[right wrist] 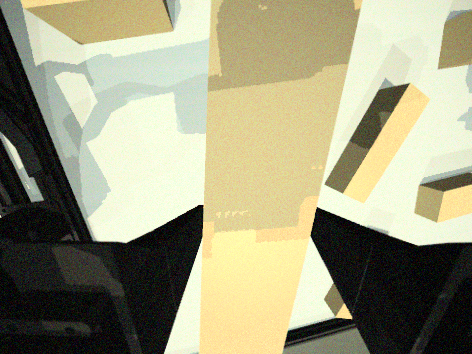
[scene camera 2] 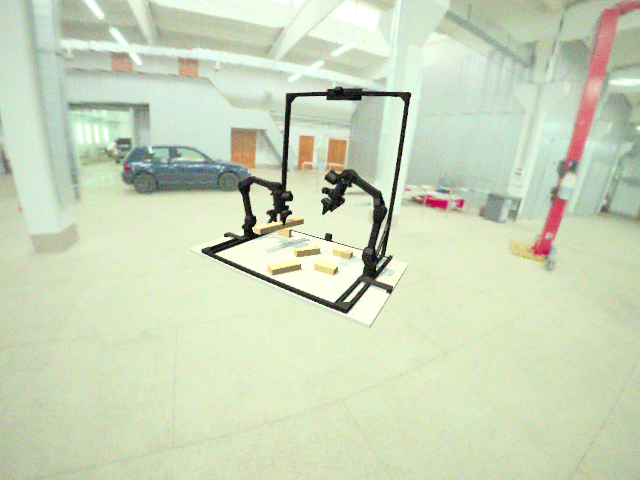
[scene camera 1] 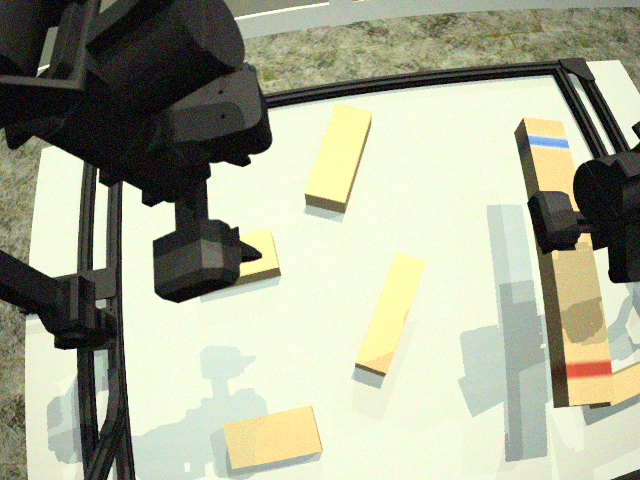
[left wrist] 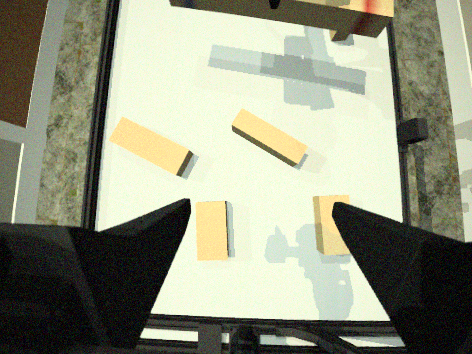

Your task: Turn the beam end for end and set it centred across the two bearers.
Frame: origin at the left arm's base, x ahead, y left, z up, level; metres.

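Seen in the pictures: left gripper, fingertip midpoint: (scene camera 2: 326,213) (scene camera 1: 251,208) (left wrist: 261,206); right gripper, fingertip midpoint: (right wrist: 254,211) (scene camera 2: 280,225) (scene camera 1: 564,249); left arm's base, origin of the base link: (scene camera 2: 369,275) (scene camera 1: 97,329) (left wrist: 244,342); right arm's base, origin of the base link: (right wrist: 41,224) (scene camera 2: 248,236).
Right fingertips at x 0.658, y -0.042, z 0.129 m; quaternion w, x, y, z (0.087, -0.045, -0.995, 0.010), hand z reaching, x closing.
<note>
Pixels of each thing's top centre, then the offset from my right fingertips to it.
- long wooden beam, middle of its top: (right wrist: 263,226) (scene camera 1: 571,244) (scene camera 2: 280,222) 0.000 m ahead, 0.002 m right, 0.021 m up
- block, middle of its top: (scene camera 1: 636,379) (scene camera 2: 284,227) 0.102 m ahead, 0.185 m right, 0.085 m down
The long wooden beam (scene camera 1: 584,289) (scene camera 2: 266,227) (left wrist: 320,17) (right wrist: 265,150), with a blue band near one end and a red band near the other, is raised above the table. In scene camera 1 its blue end is at the top and its red end at the bottom. My right gripper (scene camera 1: 568,227) (scene camera 2: 277,221) (right wrist: 254,211) is shut on it near mid-length. Two short parallel blocks, apparently the bearers, lie apart: one (scene camera 1: 264,240) (scene camera 2: 325,267) (left wrist: 212,230) and another (scene camera 1: 289,434) (scene camera 2: 342,253) (left wrist: 325,225). My left gripper (scene camera 2: 324,209) (left wrist: 261,206) is open, empty and high above them.
Two longer loose blocks, one (scene camera 1: 338,157) (scene camera 2: 283,267) (left wrist: 150,145) and another (scene camera 1: 390,315) (scene camera 2: 307,251) (left wrist: 270,137), lie between bearers and beam. Another block (scene camera 1: 628,382) (scene camera 2: 284,233) (right wrist: 110,20) lies by the beam's red end. A black frame (scene camera 1: 413,81) edges the table.
</note>
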